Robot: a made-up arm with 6 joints. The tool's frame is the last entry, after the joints. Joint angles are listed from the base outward. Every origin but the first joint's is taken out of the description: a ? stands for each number. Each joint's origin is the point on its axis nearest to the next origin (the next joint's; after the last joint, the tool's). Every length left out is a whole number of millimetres.
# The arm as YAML. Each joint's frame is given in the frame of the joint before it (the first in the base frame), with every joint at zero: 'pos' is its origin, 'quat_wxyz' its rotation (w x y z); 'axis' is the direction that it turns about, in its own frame. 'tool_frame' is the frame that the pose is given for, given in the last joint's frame.
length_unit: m
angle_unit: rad
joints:
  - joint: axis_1
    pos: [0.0, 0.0, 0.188]
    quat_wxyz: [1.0, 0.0, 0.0, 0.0]
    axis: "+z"
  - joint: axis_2
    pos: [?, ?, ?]
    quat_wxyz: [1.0, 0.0, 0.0, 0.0]
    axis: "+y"
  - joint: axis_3
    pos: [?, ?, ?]
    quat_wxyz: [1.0, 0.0, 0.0, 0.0]
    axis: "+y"
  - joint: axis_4
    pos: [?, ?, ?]
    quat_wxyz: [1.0, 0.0, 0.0, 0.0]
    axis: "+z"
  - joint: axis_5
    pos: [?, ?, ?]
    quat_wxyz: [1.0, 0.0, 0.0, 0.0]
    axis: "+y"
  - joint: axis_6
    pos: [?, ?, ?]
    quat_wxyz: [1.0, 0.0, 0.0, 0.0]
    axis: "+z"
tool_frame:
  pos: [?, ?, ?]
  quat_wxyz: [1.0, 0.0, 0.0, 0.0]
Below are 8 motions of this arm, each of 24 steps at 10 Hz.
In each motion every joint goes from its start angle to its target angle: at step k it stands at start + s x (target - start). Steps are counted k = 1, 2, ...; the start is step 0. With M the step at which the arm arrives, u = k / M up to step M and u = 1 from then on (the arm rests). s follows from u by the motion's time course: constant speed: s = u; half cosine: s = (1 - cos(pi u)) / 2; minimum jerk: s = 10 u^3 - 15 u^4 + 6 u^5.
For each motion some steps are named. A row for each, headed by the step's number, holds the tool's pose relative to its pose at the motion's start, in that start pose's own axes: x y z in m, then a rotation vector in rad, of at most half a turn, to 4 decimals.
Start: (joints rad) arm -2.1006 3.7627 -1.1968 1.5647 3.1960 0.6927
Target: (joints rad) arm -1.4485 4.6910 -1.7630 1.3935 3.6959 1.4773
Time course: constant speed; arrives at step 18
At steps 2, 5, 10, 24:
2: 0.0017 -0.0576 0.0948 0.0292 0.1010 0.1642
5: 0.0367 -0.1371 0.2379 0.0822 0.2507 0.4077
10: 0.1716 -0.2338 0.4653 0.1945 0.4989 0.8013
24: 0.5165 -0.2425 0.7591 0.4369 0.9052 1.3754

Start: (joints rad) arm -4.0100 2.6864 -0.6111 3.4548 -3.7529 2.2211
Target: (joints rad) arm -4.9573 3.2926 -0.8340 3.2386 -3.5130 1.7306
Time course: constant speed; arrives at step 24
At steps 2, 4, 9, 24:
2: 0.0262 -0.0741 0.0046 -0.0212 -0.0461 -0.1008
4: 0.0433 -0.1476 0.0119 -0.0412 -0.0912 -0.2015
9: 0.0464 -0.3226 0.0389 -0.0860 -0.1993 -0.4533
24: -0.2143 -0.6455 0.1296 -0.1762 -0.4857 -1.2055

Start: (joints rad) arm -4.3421 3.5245 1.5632 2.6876 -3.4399 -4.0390
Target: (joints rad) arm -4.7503 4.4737 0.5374 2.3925 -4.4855 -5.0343
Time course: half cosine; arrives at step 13
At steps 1, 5, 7, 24:
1: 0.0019 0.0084 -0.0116 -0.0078 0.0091 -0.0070
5: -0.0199 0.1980 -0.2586 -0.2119 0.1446 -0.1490
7: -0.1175 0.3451 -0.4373 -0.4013 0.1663 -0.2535
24: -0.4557 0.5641 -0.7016 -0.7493 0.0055 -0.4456

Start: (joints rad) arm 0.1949 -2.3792 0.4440 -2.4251 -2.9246 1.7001
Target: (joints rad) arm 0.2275 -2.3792 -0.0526 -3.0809 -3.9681 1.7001
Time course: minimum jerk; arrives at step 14
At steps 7, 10, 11, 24:
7: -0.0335 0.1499 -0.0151 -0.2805 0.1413 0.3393
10: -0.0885 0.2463 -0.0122 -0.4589 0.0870 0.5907
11: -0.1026 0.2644 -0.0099 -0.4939 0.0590 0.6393
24: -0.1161 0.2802 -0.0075 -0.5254 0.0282 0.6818

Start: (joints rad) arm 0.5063 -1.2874 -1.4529 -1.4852 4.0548 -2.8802
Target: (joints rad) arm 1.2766 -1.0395 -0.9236 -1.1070 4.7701 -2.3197
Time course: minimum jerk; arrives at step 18
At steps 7, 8, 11, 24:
7: 0.1574 -0.1136 -0.1702 -0.1558 -0.3259 0.3933
8: 0.2215 -0.1429 -0.2269 -0.2159 -0.4455 0.5152
11: 0.4599 -0.2034 -0.3937 -0.4409 -0.8516 0.8511
24: 0.7478 -0.2106 -0.5237 -0.7344 -1.2908 1.0841

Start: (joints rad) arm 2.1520 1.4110 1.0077 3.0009 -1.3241 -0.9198
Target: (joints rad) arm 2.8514 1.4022 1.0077 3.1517 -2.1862 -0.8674
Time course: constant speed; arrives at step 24
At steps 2, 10, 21, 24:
2: 0.0466 -0.0508 -0.0084 0.0387 -0.0579 -0.0394
10: 0.2059 -0.2731 -0.0265 0.1745 -0.3172 -0.1808
21: 0.3511 -0.6107 -0.0128 0.3059 -0.7362 -0.3214
24: 0.3758 -0.7059 -0.0016 0.3295 -0.8608 -0.3465

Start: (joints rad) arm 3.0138 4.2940 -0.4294 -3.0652 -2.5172 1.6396
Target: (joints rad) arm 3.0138 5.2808 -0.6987 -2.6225 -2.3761 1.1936
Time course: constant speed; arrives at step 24
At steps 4, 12, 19, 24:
4: -0.0001 -0.0921 0.1745 -0.0971 -0.0516 -0.1255
12: 0.0005 -0.1895 0.5536 -0.2760 -0.1995 -0.3527
19: 0.0013 -0.1753 0.8933 -0.4093 -0.3730 -0.5190
24: 0.0016 -0.1096 1.1255 -0.4875 -0.5185 -0.6153

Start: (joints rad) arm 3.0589 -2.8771 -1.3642 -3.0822 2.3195 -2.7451
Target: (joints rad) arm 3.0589 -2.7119 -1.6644 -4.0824 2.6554 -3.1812
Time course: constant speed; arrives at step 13
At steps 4, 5, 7, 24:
4: -0.0378 0.0508 0.0346 -0.2518 -0.0659 0.0848
5: -0.0484 0.0623 0.0422 -0.3109 -0.0875 0.1088
7: -0.0707 0.0835 0.0562 -0.4237 -0.1356 0.1603
24: -0.1423 0.1292 0.0940 -0.7124 -0.3041 0.3485

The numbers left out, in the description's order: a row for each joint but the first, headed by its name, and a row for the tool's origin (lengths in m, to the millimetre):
axis_2: 0.0 0.043 0.0
axis_3: 0.0 0.0 0.949
axis_4: 0.0 0.0 0.455
axis_5: 0.0 0.0 0.0
axis_6: 0.0 0.0 0.16
tool: 0.0 0.0 0.0

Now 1 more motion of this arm.
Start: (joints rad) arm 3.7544 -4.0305 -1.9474 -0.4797 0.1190 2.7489
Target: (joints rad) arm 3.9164 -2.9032 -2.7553 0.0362 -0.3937 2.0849
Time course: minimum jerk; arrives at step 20
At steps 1, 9, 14, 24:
1: 0.0002 0.0000 -0.0012 0.0002 0.0004 0.0000
9: 0.1305 0.1018 -0.3805 0.0161 0.1187 0.0002
14: 0.3238 0.3721 -0.6450 -0.0486 0.1781 0.0069
24: 0.3998 0.5034 -0.6941 -0.0873 0.1761 0.0068

